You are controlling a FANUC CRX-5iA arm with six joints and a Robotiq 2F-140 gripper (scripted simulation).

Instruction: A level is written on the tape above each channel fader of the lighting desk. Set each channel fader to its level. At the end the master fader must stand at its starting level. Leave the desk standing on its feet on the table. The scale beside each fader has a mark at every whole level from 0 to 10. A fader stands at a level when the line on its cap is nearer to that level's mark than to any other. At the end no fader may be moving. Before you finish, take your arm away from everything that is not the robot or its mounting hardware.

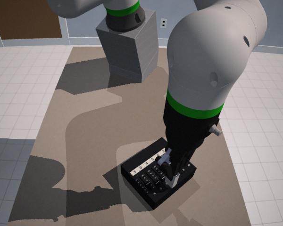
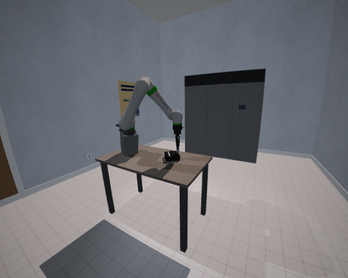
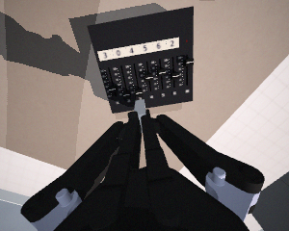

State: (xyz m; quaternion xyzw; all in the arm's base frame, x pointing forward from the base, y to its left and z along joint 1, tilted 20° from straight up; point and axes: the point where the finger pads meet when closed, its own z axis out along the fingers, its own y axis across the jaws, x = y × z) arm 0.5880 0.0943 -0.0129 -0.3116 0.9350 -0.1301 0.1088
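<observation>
The channel fader is 4 cm below my hand, 2 cm behind it and 1 cm to the right of it. Also, from my hand: master fader 10 cm behind, 4 cm to the left, 4 cm below.
</observation>
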